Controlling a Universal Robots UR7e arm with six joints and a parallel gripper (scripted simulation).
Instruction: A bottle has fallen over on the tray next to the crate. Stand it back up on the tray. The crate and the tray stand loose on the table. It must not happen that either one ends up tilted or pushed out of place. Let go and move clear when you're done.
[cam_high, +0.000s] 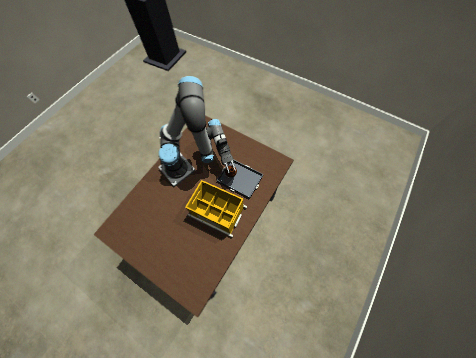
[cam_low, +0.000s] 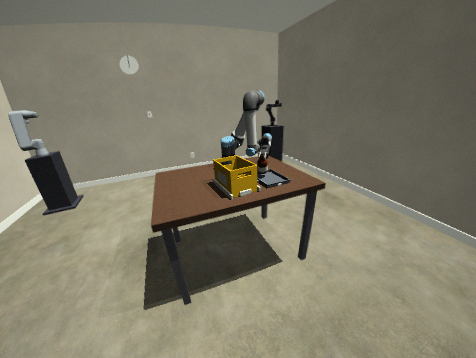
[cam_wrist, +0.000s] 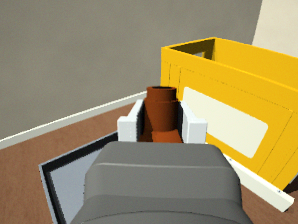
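Now: the brown bottle 50 mm below my hand, 10 mm to the left of it and 10 mm behind it. Round my hand: yellow crate: 230 mm to the right, 80 mm below, 20 mm ahead; then tray: 150 mm below, 40 mm to the left, 40 mm ahead.
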